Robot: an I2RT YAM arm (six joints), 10 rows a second.
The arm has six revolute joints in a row. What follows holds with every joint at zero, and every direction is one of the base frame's. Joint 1 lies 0.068 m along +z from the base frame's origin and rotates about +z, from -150 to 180 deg. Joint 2 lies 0.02 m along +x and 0.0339 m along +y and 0.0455 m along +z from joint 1 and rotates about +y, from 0 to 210 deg. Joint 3 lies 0.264 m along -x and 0.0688 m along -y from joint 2 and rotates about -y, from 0 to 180 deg. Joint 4 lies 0.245 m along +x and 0.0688 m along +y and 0.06 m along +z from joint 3 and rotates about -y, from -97 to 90 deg. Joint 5 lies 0.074 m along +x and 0.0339 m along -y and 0.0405 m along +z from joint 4 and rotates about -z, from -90 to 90 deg. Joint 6 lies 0.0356 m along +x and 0.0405 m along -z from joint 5 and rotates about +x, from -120 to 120 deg. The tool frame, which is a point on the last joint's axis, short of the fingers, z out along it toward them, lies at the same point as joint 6; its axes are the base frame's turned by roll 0, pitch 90 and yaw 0 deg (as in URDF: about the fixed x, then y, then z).
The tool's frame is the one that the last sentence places.
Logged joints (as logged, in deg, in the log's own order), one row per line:
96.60, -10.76, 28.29, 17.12, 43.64, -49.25
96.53, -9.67, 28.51, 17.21, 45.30, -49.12
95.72, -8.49, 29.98, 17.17, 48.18, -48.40
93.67, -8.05, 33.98, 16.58, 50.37, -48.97
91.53, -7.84, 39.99, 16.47, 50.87, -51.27
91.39, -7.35, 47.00, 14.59, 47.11, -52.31
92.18, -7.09, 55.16, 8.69, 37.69, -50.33
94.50, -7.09, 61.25, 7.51, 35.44, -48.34
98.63, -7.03, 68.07, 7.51, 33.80, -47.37
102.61, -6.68, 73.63, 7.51, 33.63, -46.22
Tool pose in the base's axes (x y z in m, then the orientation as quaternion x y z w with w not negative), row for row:
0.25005, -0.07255, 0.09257, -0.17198, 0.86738, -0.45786, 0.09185
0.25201, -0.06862, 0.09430, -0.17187, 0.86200, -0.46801, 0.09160
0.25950, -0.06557, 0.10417, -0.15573, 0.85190, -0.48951, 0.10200
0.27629, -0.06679, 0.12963, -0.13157, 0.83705, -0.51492, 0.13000
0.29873, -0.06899, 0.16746, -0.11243, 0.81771, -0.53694, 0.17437
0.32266, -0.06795, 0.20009, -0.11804, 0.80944, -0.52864, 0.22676
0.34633, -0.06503, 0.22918, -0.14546, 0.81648, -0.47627, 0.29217
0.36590, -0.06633, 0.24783, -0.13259, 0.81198, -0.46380, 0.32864
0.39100, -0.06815, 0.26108, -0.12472, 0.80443, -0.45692, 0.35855
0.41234, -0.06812, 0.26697, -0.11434, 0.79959, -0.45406, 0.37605
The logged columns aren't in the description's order. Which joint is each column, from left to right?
Columns, left to right: joint 2, joint 1, joint 3, joint 4, joint 5, joint 6.
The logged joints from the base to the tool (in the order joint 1, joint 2, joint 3, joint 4, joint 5, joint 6), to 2 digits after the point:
-10.76, 96.60, 28.29, 17.12, 43.64, -49.25
-9.67, 96.53, 28.51, 17.21, 45.30, -49.12
-8.49, 95.72, 29.98, 17.17, 48.18, -48.40
-8.05, 93.67, 33.98, 16.58, 50.37, -48.97
-7.84, 91.53, 39.99, 16.47, 50.87, -51.27
-7.35, 91.39, 47.00, 14.59, 47.11, -52.31
-7.09, 92.18, 55.16, 8.69, 37.69, -50.33
-7.09, 94.50, 61.25, 7.51, 35.44, -48.34
-7.03, 98.63, 68.07, 7.51, 33.80, -47.37
-6.68, 102.61, 73.63, 7.51, 33.63, -46.22

